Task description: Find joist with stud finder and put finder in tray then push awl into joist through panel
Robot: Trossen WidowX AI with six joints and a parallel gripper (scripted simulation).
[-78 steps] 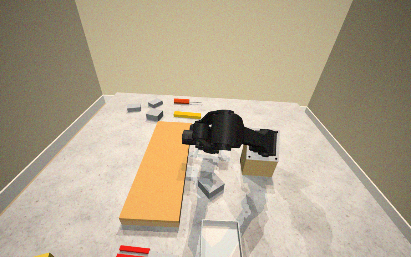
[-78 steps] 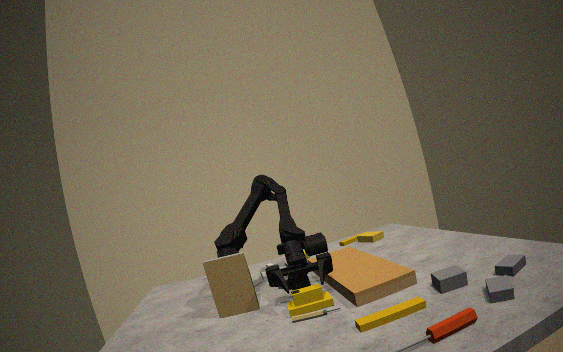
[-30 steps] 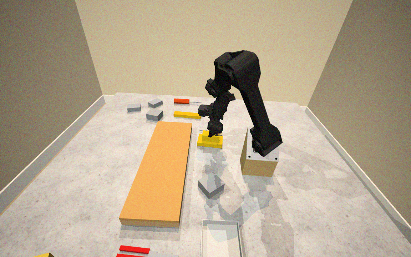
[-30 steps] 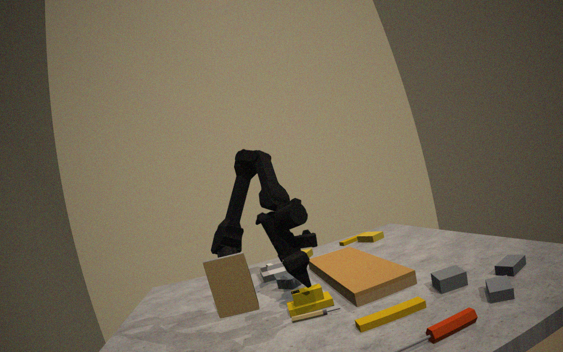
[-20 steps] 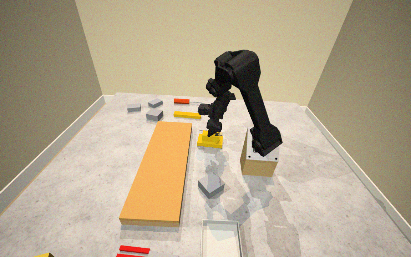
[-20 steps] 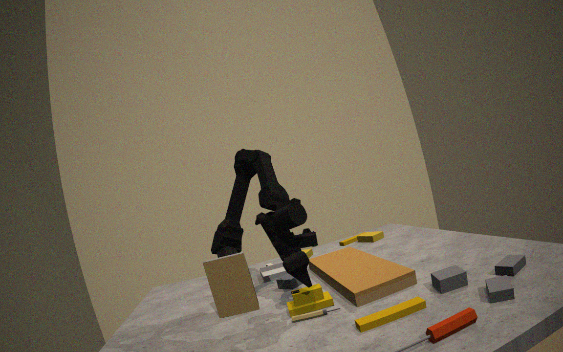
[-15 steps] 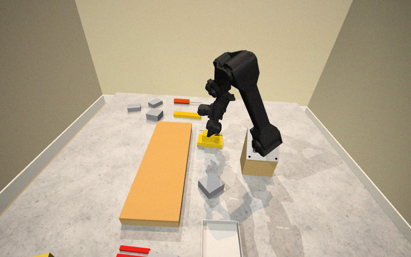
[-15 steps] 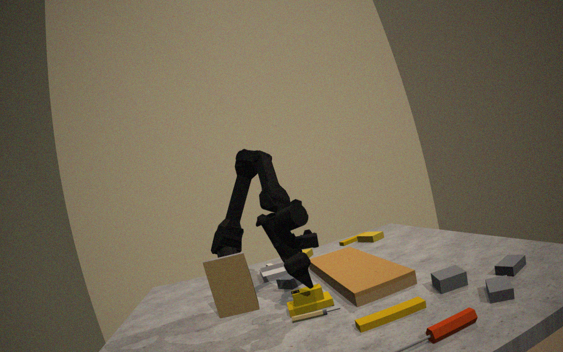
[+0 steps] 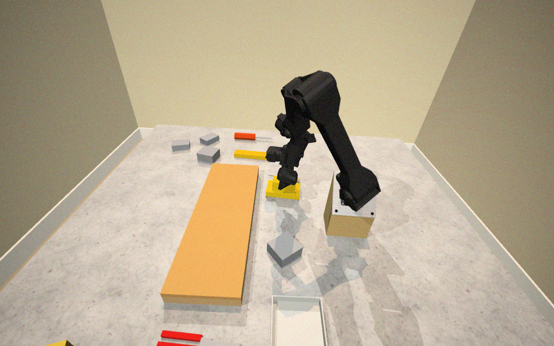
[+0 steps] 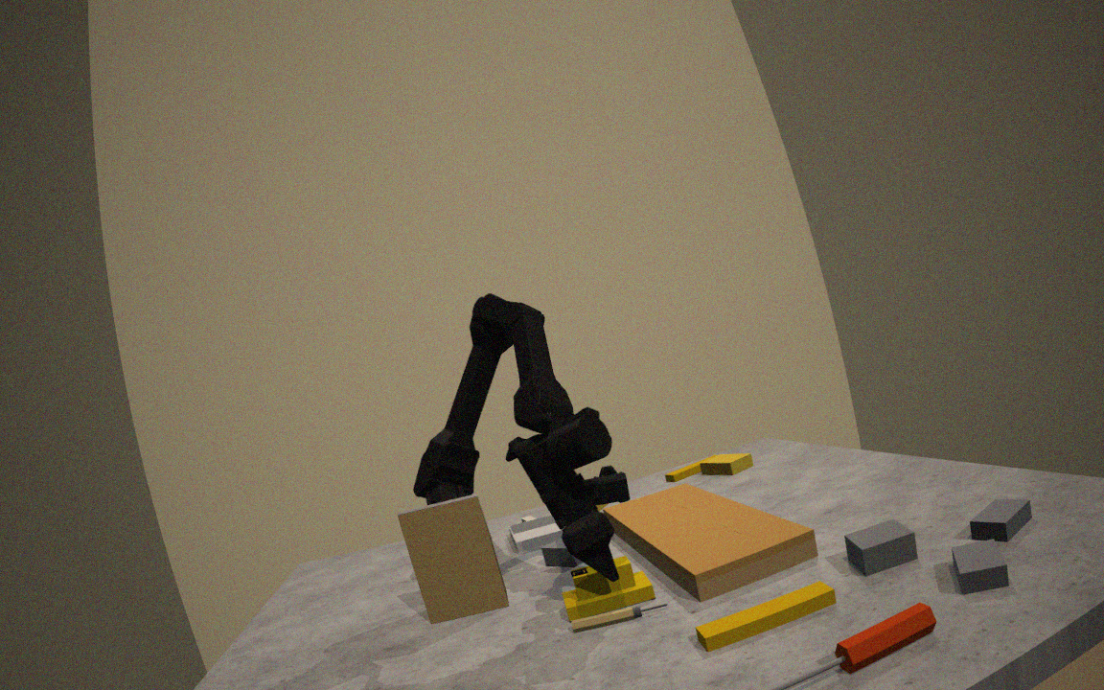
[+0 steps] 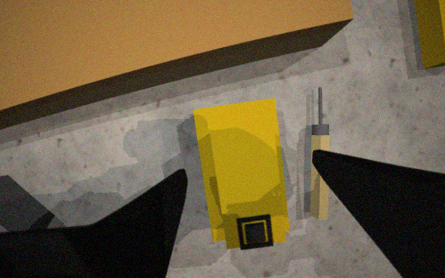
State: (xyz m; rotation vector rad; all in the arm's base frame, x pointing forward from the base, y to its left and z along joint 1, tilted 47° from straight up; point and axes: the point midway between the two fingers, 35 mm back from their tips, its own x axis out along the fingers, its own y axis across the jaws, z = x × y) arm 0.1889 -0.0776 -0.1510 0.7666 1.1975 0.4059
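Now: the stud finder 30 mm behind my gripper tip and 10 mm to the left of it. Round my gripper tip: square light: 40 mm behind, 10 mm to the left, 10 mm above; white tray: 490 mm to the left, 30 mm below, 30 mm behind; wooden-handled awl: 80 mm to the right, 40 mm below, 10 mm behind.
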